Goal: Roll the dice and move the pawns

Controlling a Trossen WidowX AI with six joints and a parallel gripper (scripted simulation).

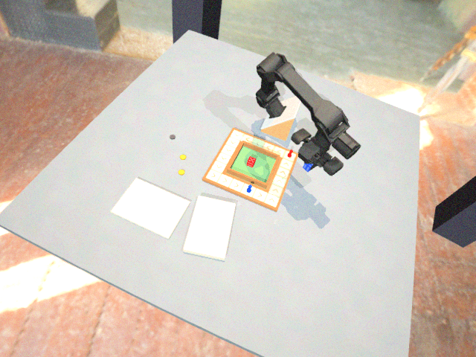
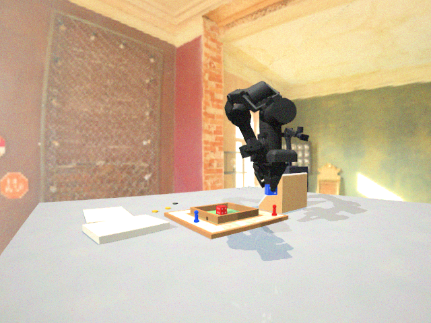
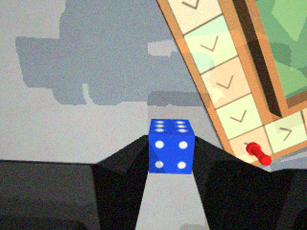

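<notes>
Now: the red pawn 90 mm behind my gripper tip, 80 mm to the right of it and 80 mm below it. Round my gripper tip: dark disc (510 mm to the right, 100 mm below, 90 mm ahead); then blue pawn (150 mm ahead, 140 mm to the right, 80 mm below).
</notes>
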